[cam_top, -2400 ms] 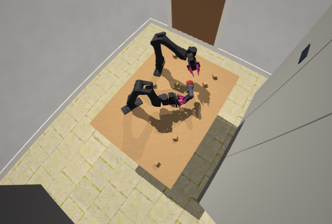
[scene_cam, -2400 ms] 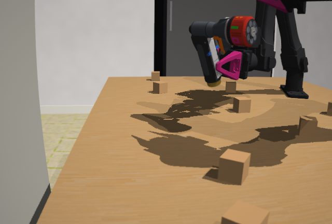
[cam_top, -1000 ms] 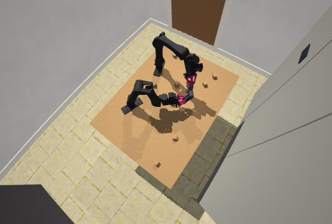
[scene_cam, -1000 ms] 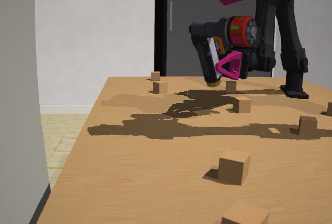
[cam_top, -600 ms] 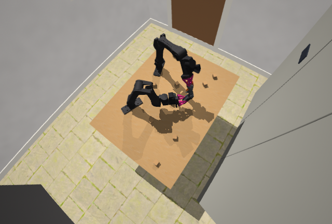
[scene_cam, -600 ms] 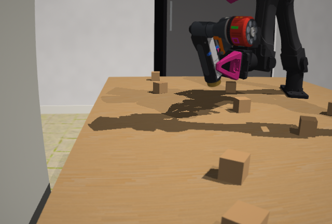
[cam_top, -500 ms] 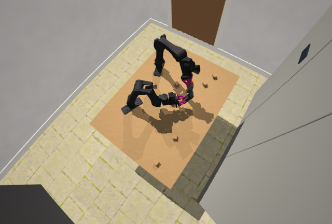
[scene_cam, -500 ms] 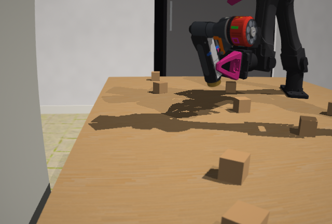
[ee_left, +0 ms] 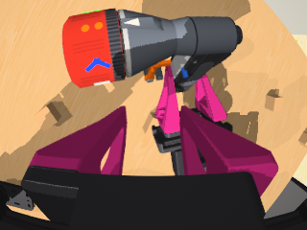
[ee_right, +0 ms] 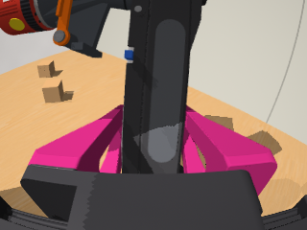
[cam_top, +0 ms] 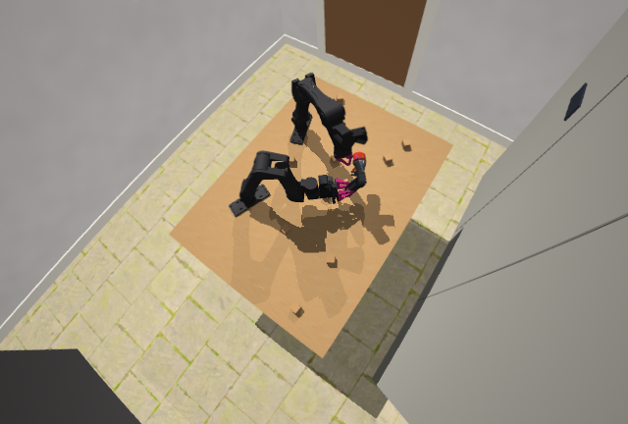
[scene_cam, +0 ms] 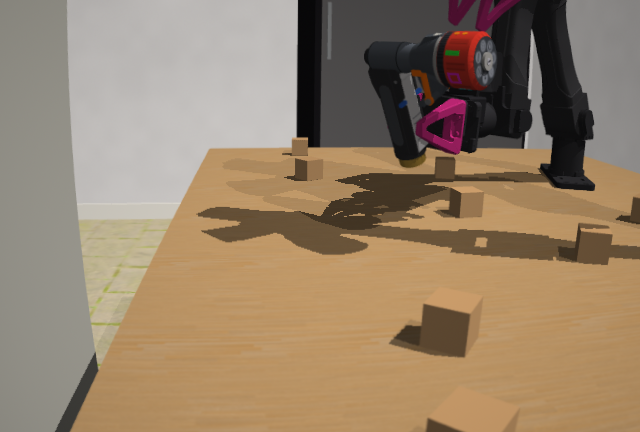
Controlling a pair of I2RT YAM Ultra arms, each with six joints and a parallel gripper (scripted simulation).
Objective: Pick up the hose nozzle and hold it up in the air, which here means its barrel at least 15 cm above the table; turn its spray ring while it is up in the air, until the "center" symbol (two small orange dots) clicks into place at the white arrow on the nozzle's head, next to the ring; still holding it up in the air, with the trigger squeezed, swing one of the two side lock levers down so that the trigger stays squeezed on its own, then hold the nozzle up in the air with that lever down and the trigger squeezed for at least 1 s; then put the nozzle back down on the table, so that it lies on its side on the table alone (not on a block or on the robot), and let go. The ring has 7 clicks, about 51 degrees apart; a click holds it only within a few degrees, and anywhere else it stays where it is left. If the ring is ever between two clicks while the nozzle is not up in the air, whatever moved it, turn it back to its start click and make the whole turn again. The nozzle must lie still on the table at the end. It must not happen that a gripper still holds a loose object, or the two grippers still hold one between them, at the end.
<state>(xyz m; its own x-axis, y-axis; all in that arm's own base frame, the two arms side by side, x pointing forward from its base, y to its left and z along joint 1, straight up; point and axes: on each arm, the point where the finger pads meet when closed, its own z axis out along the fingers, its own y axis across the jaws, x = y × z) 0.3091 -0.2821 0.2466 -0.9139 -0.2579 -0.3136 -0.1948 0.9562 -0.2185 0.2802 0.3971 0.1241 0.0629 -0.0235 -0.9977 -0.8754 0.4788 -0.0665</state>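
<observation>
My left hand is 5 cm to the right of the red spray ring, 5 cm above it and 3 cm short of it.
</observation>
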